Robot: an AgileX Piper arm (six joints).
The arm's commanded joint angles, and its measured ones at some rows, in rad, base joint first. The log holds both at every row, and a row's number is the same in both.
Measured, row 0:
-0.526, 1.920, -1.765, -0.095, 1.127, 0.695
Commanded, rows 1 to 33:
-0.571, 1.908, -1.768, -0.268, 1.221, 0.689
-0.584, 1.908, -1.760, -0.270, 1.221, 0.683
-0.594, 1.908, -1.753, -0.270, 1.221, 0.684
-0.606, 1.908, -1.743, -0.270, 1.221, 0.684
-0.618, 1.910, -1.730, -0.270, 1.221, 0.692
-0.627, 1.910, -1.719, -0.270, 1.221, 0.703
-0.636, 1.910, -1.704, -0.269, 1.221, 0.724
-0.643, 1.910, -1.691, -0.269, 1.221, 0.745
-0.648, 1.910, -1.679, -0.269, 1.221, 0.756
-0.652, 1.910, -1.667, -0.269, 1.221, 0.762
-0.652, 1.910, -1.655, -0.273, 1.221, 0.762
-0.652, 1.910, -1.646, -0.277, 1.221, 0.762
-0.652, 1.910, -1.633, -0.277, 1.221, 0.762
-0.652, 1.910, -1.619, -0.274, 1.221, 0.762
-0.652, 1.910, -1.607, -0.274, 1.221, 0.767
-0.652, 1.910, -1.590, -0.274, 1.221, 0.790
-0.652, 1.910, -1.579, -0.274, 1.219, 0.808
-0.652, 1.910, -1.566, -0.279, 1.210, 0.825
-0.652, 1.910, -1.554, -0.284, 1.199, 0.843
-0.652, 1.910, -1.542, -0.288, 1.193, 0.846
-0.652, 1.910, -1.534, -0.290, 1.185, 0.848
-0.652, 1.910, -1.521, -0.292, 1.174, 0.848
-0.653, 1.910, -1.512, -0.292, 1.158, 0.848
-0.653, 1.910, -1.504, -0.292, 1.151, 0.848
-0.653, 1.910, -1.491, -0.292, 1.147, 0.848
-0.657, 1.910, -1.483, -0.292, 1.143, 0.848
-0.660, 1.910, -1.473, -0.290, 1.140, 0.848
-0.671, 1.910, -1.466, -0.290, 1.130, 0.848
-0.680, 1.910, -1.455, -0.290, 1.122, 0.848
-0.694, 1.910, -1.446, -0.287, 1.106, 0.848
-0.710, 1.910, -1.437, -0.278, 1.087, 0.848
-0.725, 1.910, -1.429, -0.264, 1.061, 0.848
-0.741, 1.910, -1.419, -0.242, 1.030, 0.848
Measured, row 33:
-0.685, 1.918, -1.454, -0.268, 1.090, 0.847
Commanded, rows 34 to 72:
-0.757, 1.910, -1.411, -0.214, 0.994, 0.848
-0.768, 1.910, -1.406, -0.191, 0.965, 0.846
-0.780, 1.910, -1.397, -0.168, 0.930, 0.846
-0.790, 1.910, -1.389, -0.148, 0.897, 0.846
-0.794, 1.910, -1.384, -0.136, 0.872, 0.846
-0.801, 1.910, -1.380, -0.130, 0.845, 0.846
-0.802, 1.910, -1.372, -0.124, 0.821, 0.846
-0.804, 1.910, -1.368, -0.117, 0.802, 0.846
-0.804, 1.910, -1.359, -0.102, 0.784, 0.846
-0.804, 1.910, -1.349, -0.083, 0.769, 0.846
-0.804, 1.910, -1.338, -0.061, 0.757, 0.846
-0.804, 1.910, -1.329, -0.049, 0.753, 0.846
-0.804, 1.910, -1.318, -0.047, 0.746, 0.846
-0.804, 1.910, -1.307, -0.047, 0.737, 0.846
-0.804, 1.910, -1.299, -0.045, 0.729, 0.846
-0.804, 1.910, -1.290, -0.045, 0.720, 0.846
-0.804, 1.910, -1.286, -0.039, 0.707, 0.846
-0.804, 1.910, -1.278, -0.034, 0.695, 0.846
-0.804, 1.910, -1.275, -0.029, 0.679, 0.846
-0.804, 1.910, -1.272, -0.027, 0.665, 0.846
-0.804, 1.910, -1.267, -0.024, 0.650, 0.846
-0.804, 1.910, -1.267, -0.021, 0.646, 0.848
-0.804, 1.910, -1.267, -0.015, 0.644, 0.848
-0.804, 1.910, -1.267, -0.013, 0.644, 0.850
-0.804, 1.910, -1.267, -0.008, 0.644, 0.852
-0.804, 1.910, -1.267, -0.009, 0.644, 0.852
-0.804, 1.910, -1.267, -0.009, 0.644, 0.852
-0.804, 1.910, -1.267, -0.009, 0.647, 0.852
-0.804, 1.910, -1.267, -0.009, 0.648, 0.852
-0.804, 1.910, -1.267, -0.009, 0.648, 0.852
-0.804, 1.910, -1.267, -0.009, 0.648, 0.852
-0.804, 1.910, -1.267, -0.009, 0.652, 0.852
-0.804, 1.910, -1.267, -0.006, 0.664, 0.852
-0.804, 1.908, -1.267, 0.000, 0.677, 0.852
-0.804, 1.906, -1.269, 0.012, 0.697, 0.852
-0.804, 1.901, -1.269, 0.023, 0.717, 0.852
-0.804, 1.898, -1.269, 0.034, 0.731, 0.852
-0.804, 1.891, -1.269, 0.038, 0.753, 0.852
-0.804, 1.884, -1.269, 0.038, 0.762, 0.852
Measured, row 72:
-0.801, 1.914, -1.274, 0.022, 0.684, 0.851
